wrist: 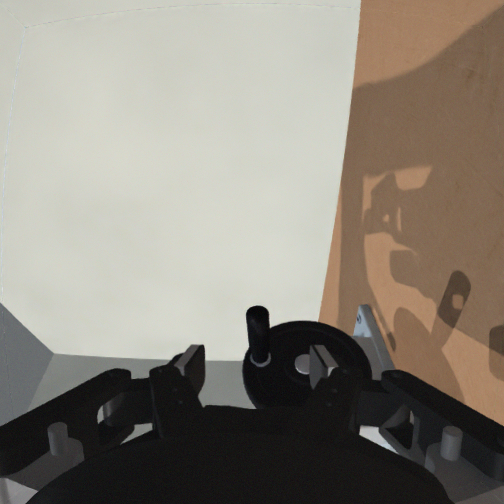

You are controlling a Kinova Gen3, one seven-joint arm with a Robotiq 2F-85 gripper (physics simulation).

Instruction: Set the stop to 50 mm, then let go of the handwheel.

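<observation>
A black handwheel (306,364) with a grey hub sits low in the wrist view, just right of centre. Its black crank handle (258,334) stands upright at the wheel's left rim, with a pale ring at its base. My gripper (256,365) is open. Its left finger pad (191,361) is well left of the handle and its right finger pad (322,361) is in front of the wheel's hub. The handle stands between the two pads, touching neither. The stop and its scale are hidden.
A grey bracket (367,327) of the fixture rises just right of the wheel. A pale wall (175,175) fills the background. A brown surface (435,200) at the right carries the arm's shadow. A grey surface (75,372) lies under the fingers.
</observation>
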